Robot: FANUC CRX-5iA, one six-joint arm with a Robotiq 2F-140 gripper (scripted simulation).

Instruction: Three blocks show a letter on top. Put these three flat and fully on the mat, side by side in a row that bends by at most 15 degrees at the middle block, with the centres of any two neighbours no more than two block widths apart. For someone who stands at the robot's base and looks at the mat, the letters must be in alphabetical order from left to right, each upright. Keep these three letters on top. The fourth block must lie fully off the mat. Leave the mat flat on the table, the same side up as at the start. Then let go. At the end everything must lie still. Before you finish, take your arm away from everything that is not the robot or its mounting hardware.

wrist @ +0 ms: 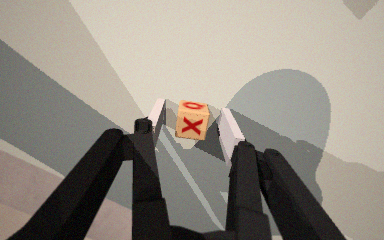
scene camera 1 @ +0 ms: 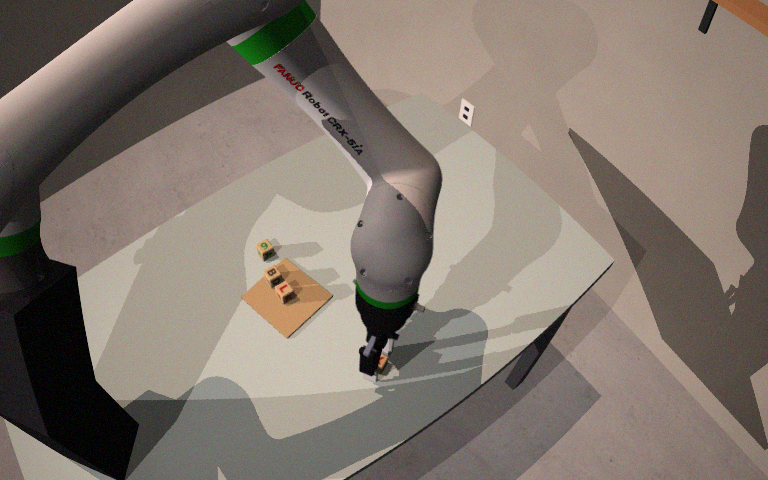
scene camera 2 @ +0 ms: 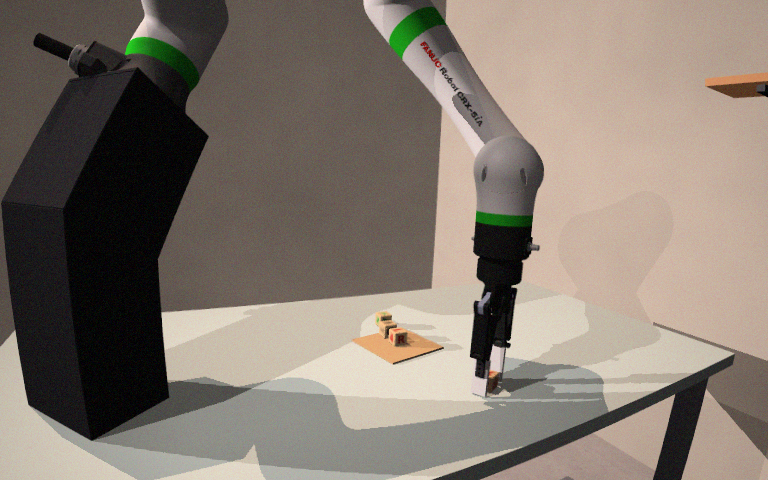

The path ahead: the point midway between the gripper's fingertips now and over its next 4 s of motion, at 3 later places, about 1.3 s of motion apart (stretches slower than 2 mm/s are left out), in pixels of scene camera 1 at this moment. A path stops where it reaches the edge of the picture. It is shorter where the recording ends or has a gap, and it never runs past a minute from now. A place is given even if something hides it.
The gripper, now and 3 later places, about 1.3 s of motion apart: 377, 365; 379, 349; 364, 329; 330, 305
